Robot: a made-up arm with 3 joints. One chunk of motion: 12 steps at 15 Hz.
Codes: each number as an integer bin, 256 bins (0 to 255) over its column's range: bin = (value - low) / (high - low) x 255, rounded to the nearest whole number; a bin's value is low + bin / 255 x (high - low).
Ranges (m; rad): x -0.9..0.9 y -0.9..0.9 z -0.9..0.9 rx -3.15..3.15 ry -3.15..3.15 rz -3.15..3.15
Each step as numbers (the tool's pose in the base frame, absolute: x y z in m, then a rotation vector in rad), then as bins.
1 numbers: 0.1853 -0.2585 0.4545 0.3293 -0.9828 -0.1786
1 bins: 154 91 192 141 88 120
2 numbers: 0.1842 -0.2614 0.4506 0.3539 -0.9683 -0.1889
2 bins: 154 90 191 142 88 120
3 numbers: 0.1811 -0.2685 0.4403 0.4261 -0.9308 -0.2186
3 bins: 153 89 190 145 90 119
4 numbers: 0.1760 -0.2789 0.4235 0.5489 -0.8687 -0.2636
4 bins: 152 88 187 150 92 117
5 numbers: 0.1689 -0.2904 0.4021 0.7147 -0.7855 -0.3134
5 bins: 151 86 184 156 96 115
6 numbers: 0.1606 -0.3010 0.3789 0.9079 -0.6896 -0.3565
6 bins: 150 85 181 164 100 113
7 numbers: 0.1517 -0.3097 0.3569 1.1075 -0.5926 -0.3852
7 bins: 149 84 178 172 104 112
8 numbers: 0.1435 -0.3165 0.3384 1.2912 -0.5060 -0.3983
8 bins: 148 83 175 180 107 111
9 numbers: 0.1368 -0.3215 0.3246 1.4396 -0.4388 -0.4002
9 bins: 147 82 173 186 110 111
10 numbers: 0.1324 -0.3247 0.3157 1.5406 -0.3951 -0.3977
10 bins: 146 82 172 190 112 111
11 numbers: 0.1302 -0.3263 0.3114 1.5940 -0.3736 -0.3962
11 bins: 146 81 172 192 112 111
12 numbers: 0.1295 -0.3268 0.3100 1.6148 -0.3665 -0.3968
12 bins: 146 81 171 193 113 111
